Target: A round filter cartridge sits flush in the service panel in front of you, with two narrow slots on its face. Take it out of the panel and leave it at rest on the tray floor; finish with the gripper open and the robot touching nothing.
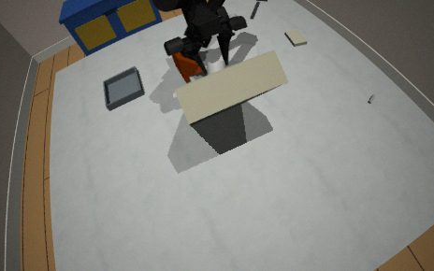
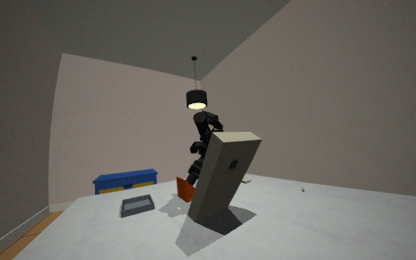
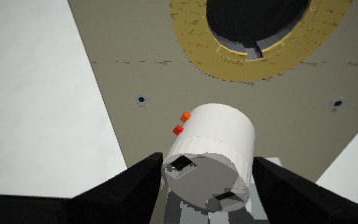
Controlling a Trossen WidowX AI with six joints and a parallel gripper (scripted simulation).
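Now: the tray 350 mm behind my gripper tip, 290 mm to the right of it and 220 mm below it. Also, from my gripper tip: tan service panel: 40 mm ahead, 20 mm to the right, 50 mm below; round filter cartridge: right at my gripper tip; tan flat block: 230 mm behind, 440 mm to the left, 220 mm below.
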